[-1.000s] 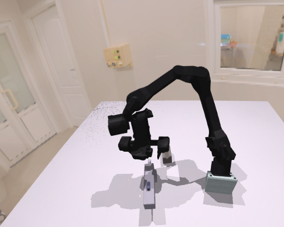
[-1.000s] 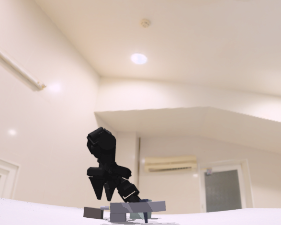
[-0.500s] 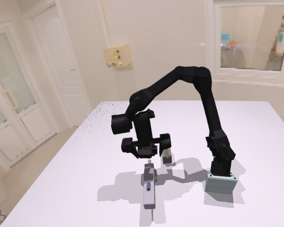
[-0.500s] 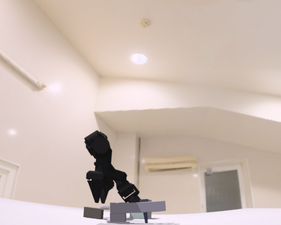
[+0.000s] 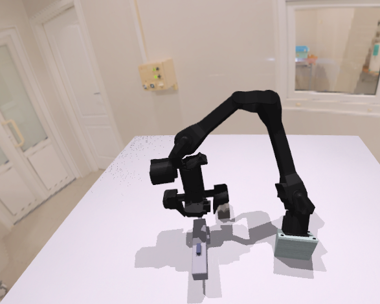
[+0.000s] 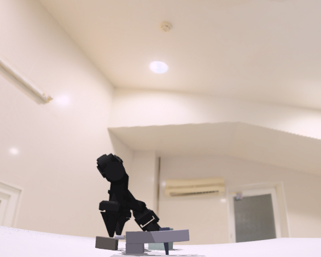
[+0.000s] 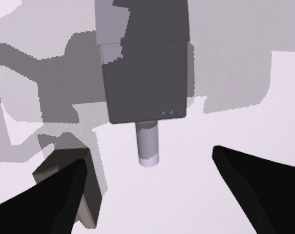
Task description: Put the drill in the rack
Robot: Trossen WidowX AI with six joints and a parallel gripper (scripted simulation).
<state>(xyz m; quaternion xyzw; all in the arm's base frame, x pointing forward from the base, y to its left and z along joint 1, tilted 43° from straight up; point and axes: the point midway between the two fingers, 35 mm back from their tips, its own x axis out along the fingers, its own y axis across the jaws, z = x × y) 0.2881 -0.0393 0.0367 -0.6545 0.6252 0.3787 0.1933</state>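
Now: gripper tip 20 mm past the drill, 60 mm to the right of it and 10 mm below it. The rest, counted from my gripper tip: housing 30 mm behind, 120 mm to the left; rack 60 mm behind, 60 mm to the right, 30 mm below; blue key 40 mm behind, 140 mm to the left, 10 mm above.
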